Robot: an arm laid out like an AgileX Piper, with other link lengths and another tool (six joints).
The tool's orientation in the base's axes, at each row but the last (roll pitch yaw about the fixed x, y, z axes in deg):
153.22 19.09 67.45
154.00 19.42 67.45
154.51 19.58 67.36
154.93 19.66 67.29
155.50 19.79 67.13
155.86 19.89 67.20
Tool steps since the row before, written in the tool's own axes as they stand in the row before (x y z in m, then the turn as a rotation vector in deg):
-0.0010 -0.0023 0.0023 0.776 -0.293 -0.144
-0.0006 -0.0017 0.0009 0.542 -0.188 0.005
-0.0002 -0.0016 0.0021 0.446 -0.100 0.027
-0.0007 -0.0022 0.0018 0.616 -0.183 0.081
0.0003 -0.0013 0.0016 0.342 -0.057 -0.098
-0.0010 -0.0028 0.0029 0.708 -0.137 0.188
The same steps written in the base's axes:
-0.0017 -0.0014 -0.0026 -0.021 0.801 -0.257
-0.0015 -0.0006 -0.0013 0.031 0.509 -0.262
-0.0009 -0.0008 -0.0024 0.080 0.397 -0.213
-0.0017 -0.0009 -0.0022 0.083 0.539 -0.349
-0.0006 -0.0002 -0.0020 0.048 0.353 -0.054
-0.0021 -0.0015 -0.0032 0.184 0.561 -0.455

